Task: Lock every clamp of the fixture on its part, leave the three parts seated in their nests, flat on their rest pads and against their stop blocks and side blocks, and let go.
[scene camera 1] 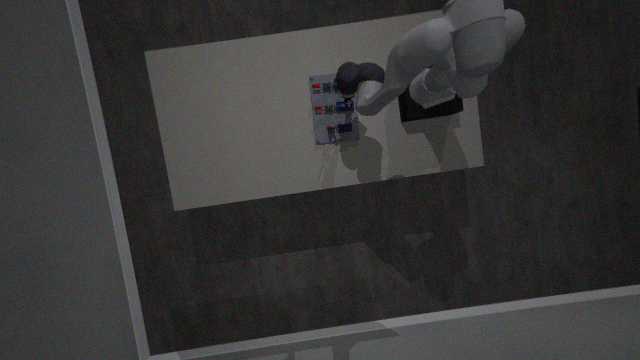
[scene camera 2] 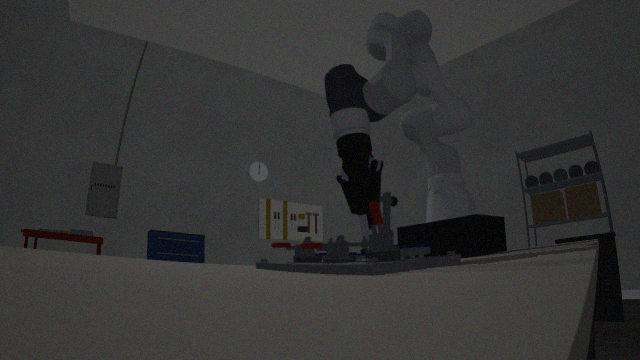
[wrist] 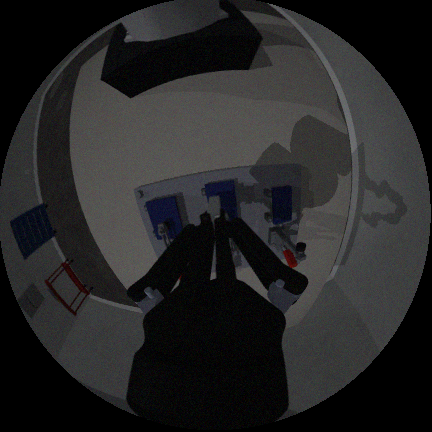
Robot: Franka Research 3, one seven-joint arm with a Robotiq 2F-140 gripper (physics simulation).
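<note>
My gripper (scene camera 1: pixel 347 101) (scene camera 2: pixel 364 232) (wrist: pixel 215 203) is shut and empty, its pale tips low over the middle blue part (scene camera 1: pixel 341 106) (wrist: pixel 229 192); whether they touch is unclear. The left blue part (wrist: pixel 162 212) has its clamp tip (wrist: pixel 162 229) down on it. The right blue part (scene camera 1: pixel 345 128) (wrist: pixel 282 205) has its clamp swung up: black tip (wrist: pixel 300 246) in the air, red handle (scene camera 2: pixel 375 213) (wrist: pixel 290 258) tilted. The other two red handles (scene camera 1: pixel 316 86) (scene camera 1: pixel 318 108) lie flat. My fingers mostly hide the middle clamp in the wrist view; exact seating cannot be told.
The fixture plate (scene camera 1: pixel 318 137) (scene camera 2: pixel 320 267) (wrist: pixel 192 180) lies on the pale table (scene camera 1: pixel 225 125). The raised right clamp stands beside my gripper in the second scene view. The black robot base block (scene camera 1: pixel 430 109) (scene camera 2: pixel 452 235) (wrist: pixel 180 62) is behind the fixture.
</note>
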